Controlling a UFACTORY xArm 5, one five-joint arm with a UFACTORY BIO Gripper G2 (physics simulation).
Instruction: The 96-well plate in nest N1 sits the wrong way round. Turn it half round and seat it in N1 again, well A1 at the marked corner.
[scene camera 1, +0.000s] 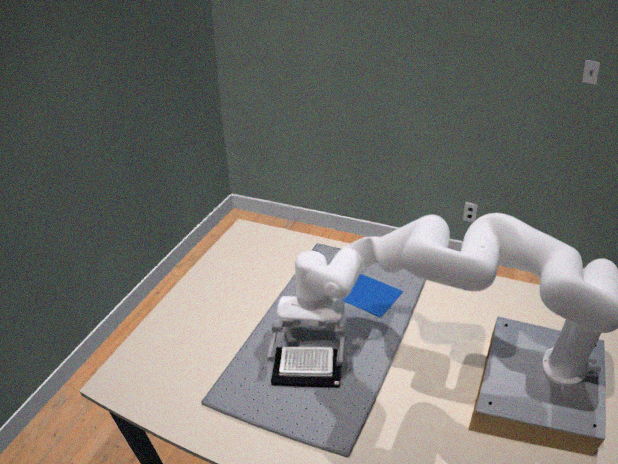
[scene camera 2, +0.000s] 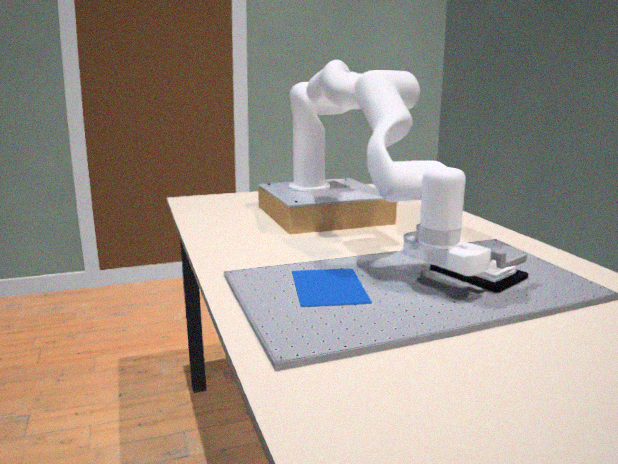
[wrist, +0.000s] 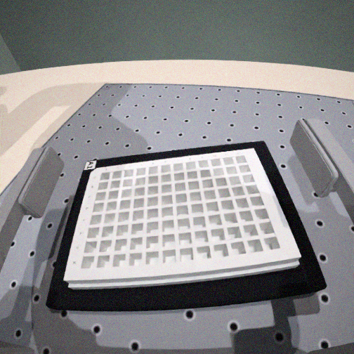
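Observation:
The white 96-well plate lies on the black nest N1, its sides roughly parallel to the nest's. The nest's A1 label is at the top left in the wrist view. Faint marks run down the plate's left edge and along its top edge there, so its well A1 appears to be at the labelled corner. I cannot tell whether the plate is fully down in the nest. My gripper is open, its fingers apart from the plate's two short ends.
The nest stands on a grey perforated board. A flat blue square lies on the board, beyond the gripper in scene camera 1. The arm's base stands on a wooden block with a grey top.

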